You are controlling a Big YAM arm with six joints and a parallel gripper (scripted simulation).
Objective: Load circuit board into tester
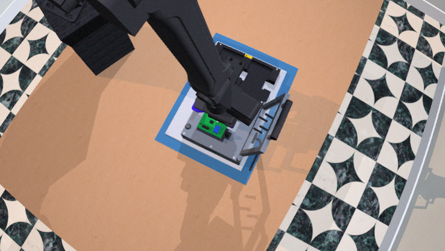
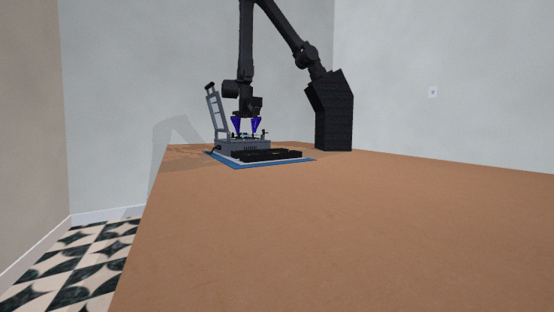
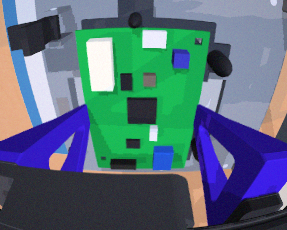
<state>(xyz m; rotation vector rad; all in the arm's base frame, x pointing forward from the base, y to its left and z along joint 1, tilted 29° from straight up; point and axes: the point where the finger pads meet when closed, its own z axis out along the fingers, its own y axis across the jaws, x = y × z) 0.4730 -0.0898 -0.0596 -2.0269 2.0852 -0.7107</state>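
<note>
The green circuit board is right at my hand. Round my hand: black plate: 2 cm below, 1 cm ahead; tester: 4 cm ahead, 3 cm to the left, 3 cm above; dark latch hook: 6 cm to the left, 5 cm behind.
</note>
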